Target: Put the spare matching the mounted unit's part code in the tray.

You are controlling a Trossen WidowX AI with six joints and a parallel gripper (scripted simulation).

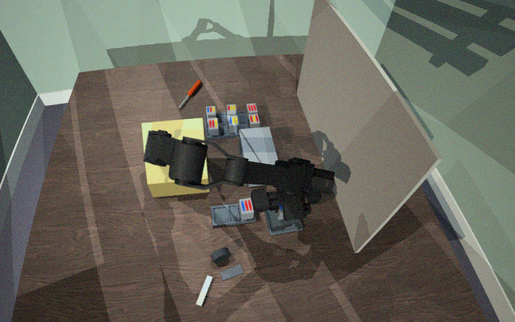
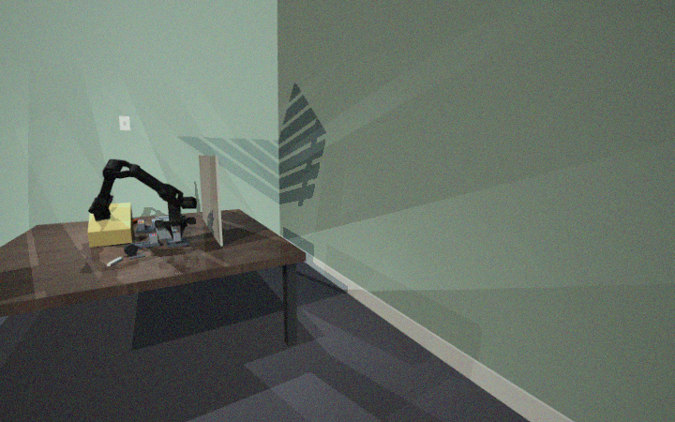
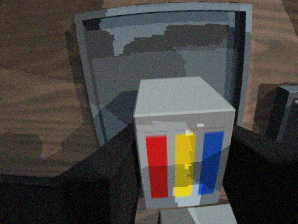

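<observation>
The grey spare block is 2 cm above my gripper tip. Also, from my gripper tip: grey holder 14 cm behind, 4 cm to the left, 2 cm below; beige panel 22 cm ahead, 20 cm above, 16 cm to the left; grey tray 2 cm below.
</observation>
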